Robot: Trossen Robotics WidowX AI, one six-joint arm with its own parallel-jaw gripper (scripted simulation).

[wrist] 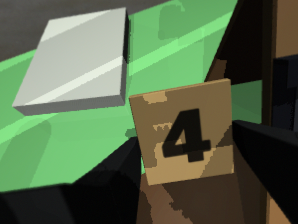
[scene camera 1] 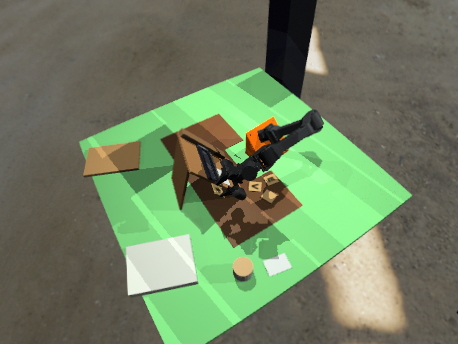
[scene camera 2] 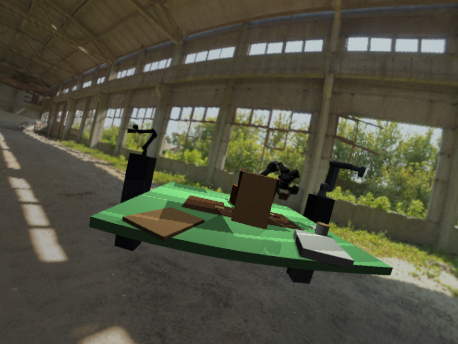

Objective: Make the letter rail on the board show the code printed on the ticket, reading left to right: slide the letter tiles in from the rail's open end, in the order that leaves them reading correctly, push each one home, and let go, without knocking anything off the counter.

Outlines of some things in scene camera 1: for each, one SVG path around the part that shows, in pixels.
The gripper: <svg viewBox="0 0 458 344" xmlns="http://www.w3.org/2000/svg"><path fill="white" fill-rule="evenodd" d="M221 160L221 175L215 185L218 186L226 180L232 180L234 186L228 186L228 189L219 196L233 195L235 198L243 201L247 195L245 190L239 187L239 183L242 184L244 180L241 174L243 169L242 163L237 163L236 167L228 159Z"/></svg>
A white slab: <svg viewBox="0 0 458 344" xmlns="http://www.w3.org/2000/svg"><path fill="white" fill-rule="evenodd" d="M189 234L126 247L128 296L130 298L199 284Z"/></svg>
A tan flat panel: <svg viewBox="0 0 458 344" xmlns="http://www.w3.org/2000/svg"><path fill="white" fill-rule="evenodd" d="M141 141L89 148L83 177L139 170Z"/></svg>
